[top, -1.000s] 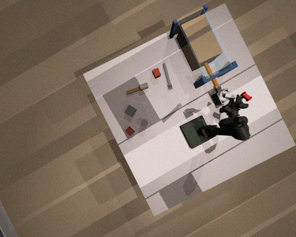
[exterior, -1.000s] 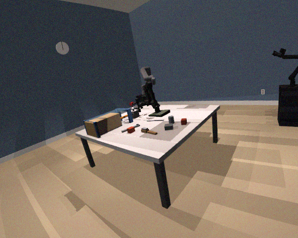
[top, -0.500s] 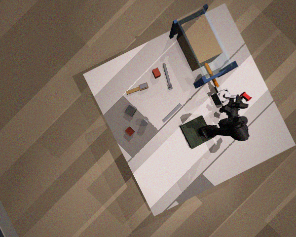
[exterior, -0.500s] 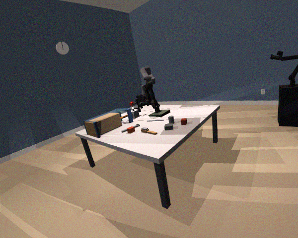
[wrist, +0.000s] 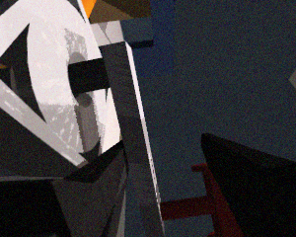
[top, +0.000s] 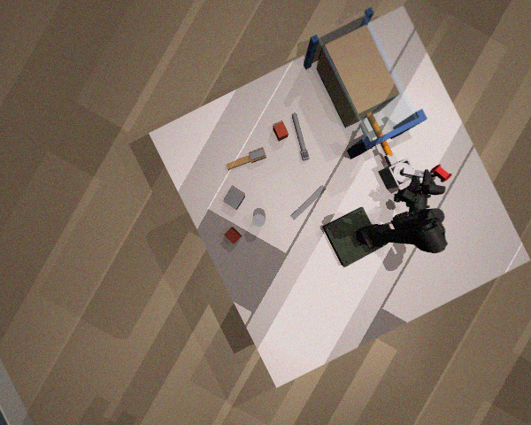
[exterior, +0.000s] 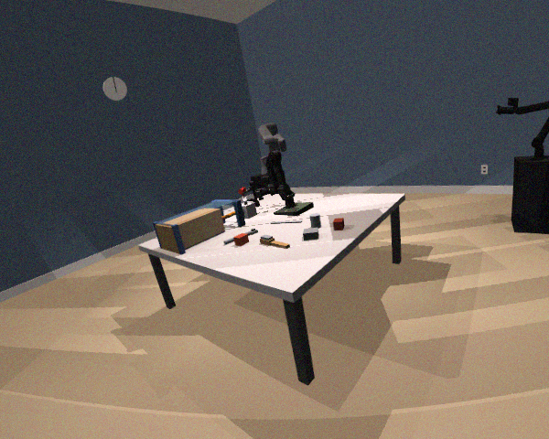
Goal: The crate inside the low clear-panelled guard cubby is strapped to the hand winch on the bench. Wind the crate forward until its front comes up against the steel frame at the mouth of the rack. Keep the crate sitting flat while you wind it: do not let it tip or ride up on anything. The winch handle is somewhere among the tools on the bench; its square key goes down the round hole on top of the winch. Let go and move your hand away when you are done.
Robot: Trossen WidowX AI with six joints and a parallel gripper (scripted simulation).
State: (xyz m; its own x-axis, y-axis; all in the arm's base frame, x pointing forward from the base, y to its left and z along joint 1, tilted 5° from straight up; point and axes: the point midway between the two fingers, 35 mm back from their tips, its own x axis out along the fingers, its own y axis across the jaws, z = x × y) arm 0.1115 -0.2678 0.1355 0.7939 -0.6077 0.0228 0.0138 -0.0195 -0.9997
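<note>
The winch handle lies 10 mm behind my gripper tip and 10 mm below it. Round my gripper tip: blue frame (180 mm ahead, 30 mm to the left, 30 mm below); red knob (40 mm behind, 30 mm to the right, 30 mm above); grey winch (10 mm ahead, 30 mm to the left, 100 mm below).
</note>
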